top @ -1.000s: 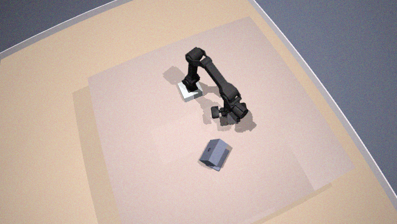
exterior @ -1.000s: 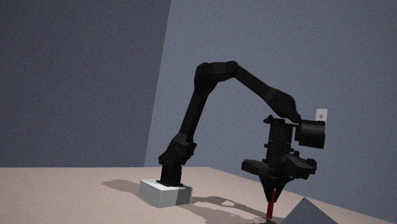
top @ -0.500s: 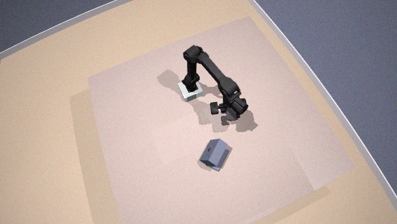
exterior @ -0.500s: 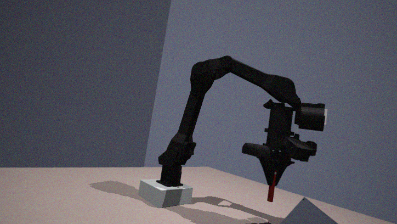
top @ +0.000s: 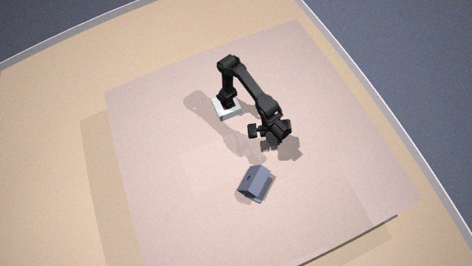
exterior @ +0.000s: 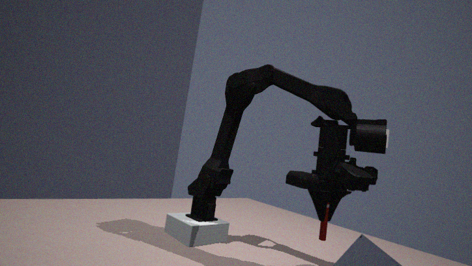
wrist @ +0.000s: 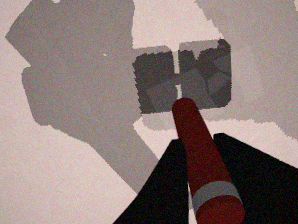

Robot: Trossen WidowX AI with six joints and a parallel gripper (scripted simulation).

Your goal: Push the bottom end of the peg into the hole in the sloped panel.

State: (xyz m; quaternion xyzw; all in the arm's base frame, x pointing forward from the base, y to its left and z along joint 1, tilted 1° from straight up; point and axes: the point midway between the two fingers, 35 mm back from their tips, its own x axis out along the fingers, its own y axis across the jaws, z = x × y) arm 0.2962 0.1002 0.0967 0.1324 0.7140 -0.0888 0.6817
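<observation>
My gripper tip is 15 cm to the left of the sloped panel, 15 cm short of it and 4 cm above it. Also, from my gripper tip: red round peg: 2 cm above.
</observation>
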